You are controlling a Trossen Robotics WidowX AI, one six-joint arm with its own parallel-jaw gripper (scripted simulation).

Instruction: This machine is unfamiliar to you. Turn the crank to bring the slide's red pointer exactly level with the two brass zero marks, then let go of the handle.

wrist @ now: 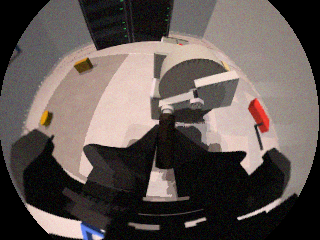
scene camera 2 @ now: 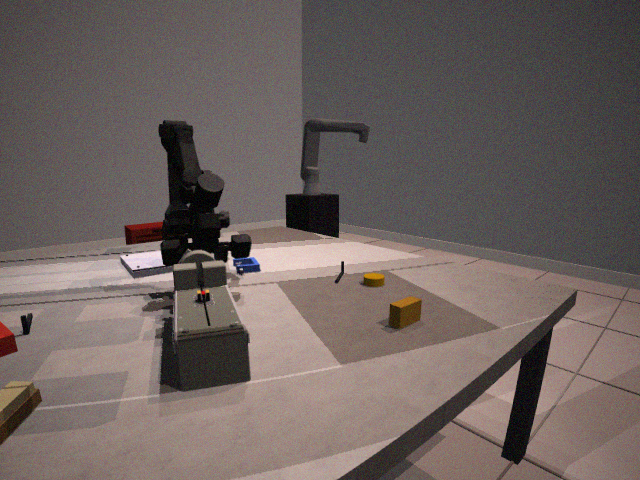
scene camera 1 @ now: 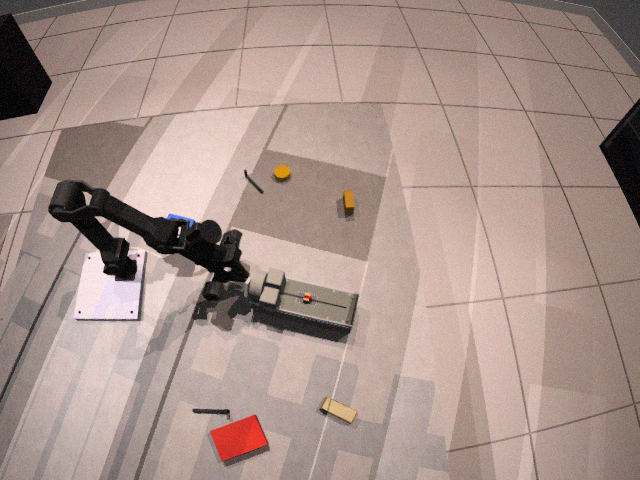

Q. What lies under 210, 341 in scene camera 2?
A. A machine.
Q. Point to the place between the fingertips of my gripper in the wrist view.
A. At 163, 128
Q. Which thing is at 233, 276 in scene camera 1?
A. My gripper.
